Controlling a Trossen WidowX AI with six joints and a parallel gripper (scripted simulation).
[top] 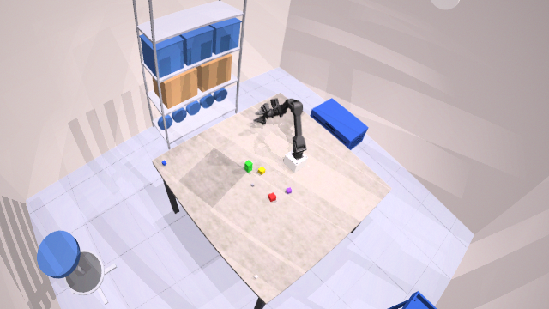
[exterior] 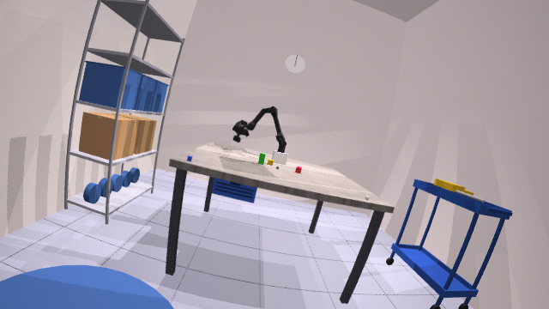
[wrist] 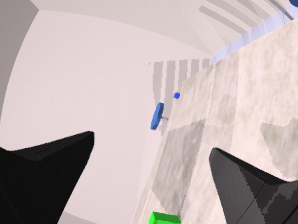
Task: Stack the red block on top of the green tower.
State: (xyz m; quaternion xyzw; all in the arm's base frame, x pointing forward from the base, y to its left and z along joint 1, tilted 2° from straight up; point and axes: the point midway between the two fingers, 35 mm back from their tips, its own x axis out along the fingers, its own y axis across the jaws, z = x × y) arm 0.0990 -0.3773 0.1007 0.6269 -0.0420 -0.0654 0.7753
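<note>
My gripper tip is 55 cm to the right of the red block, 18 cm short of it and 16 cm above it. Round my gripper tip: small blue block 72 cm ahead, 17 cm below, 6 cm to the right; yellow block 33 cm to the left, 16 cm below, 13 cm ahead; purple block 56 cm to the left, 17 cm below, 5 cm ahead.
</note>
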